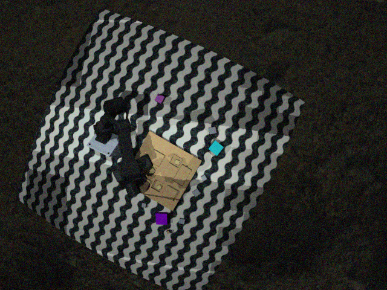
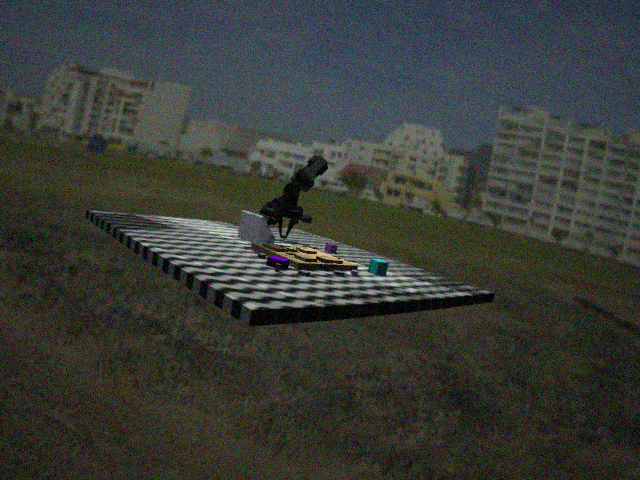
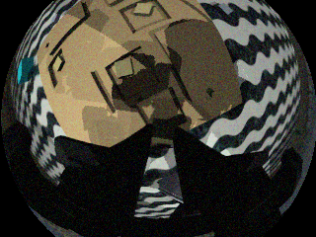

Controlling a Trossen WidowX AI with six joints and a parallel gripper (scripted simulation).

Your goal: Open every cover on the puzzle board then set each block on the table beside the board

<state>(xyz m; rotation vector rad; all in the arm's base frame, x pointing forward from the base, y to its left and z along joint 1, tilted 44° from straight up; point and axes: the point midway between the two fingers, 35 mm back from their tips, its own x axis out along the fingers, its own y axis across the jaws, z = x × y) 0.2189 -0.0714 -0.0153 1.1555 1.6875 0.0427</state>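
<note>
Right now my gripper tip is 120 mm short of the tan puzzle board and 40 mm above it. From my gripper tip the other things lie so: grey bit (270 mm ahead, 300 mm to the left, 60 mm below); teal block (320 mm ahead, 220 mm to the left, 40 mm below); purple block (200 mm ahead, 210 mm to the right, 50 mm below).
</note>
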